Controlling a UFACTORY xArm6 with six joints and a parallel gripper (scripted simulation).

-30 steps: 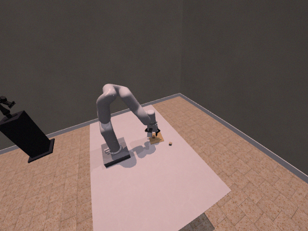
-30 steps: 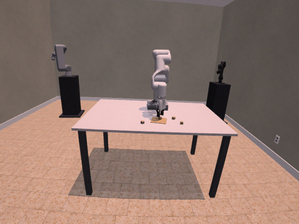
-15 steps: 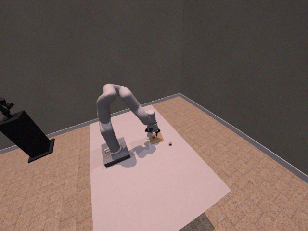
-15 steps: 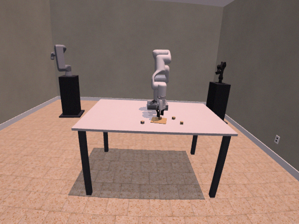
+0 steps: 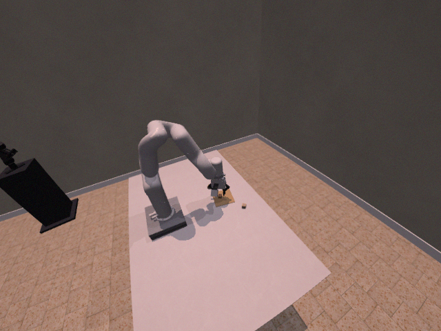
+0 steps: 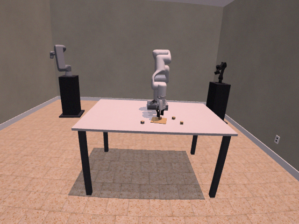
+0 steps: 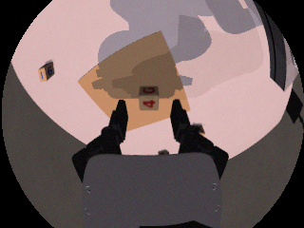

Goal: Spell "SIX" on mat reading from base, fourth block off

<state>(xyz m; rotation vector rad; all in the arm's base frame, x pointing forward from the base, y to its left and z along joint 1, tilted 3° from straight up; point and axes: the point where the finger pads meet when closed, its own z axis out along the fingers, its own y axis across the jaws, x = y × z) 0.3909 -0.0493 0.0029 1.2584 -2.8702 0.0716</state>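
Now: the tan mat 50 mm below my hand, 20 mm ahead of it and 10 mm to the right of it.
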